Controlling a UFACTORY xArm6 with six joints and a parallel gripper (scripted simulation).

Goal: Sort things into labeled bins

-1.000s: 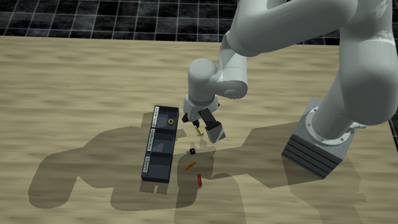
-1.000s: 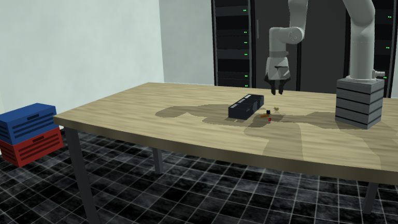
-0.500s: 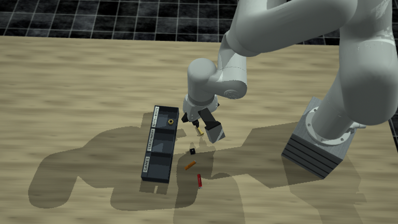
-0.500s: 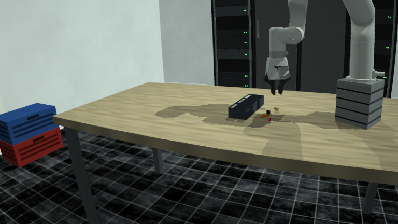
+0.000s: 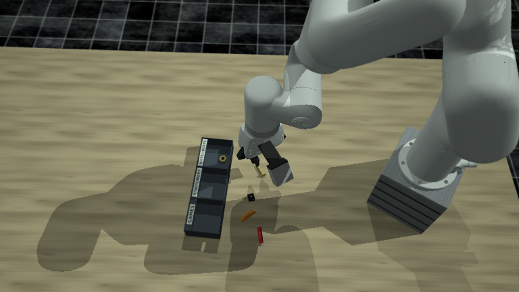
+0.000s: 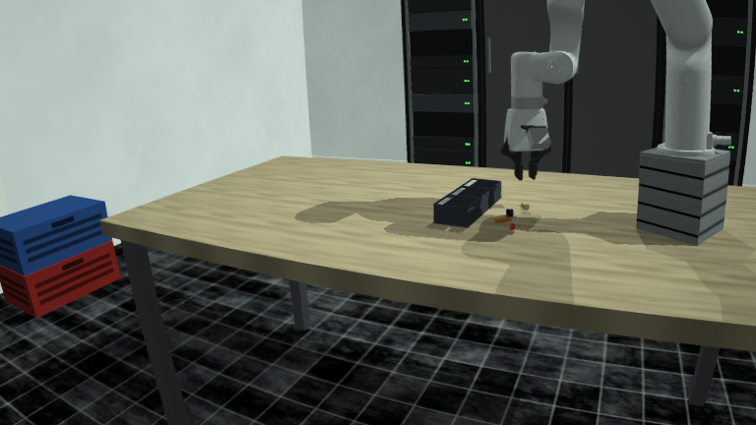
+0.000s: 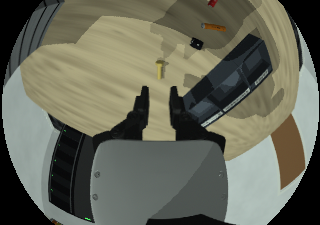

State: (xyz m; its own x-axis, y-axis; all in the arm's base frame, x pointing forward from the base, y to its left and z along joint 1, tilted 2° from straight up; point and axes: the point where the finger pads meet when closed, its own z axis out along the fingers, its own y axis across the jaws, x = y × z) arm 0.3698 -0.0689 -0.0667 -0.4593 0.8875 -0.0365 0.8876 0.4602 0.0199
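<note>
The brass bolt is 90 mm below my hand and 10 mm to the left of it. From my hand the other things lie so: brass nut: 100 mm ahead, 80 mm below, 30 mm to the right; dark three-part bin: 130 mm ahead, 70 mm below, 50 mm to the left; black die: 90 mm below, 80 mm to the left, 30 mm ahead.
</note>
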